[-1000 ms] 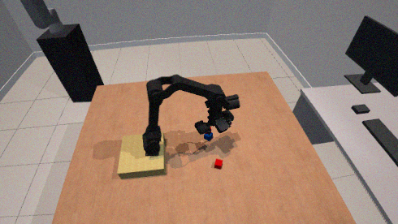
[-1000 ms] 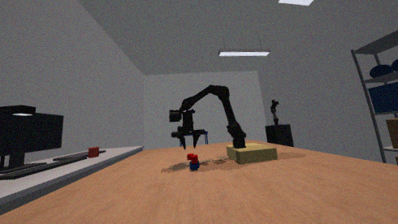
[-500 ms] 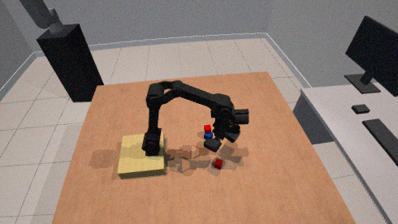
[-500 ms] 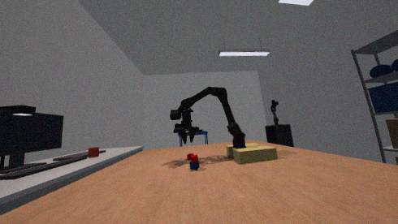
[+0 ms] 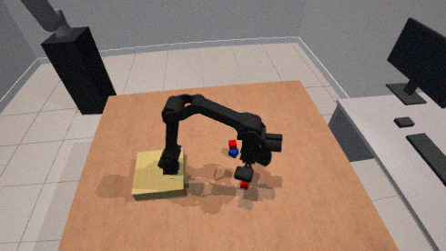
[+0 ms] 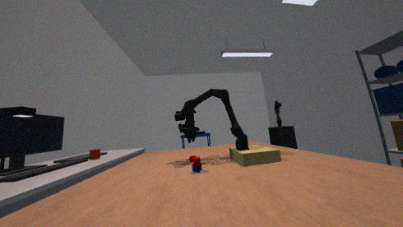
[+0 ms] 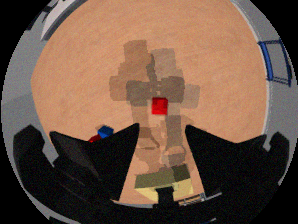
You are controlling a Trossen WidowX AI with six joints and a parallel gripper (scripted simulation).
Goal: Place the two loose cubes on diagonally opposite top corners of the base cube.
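My gripper tip is now 4 cm past the blue cube, 17 cm to the right of it and 11 cm above it.
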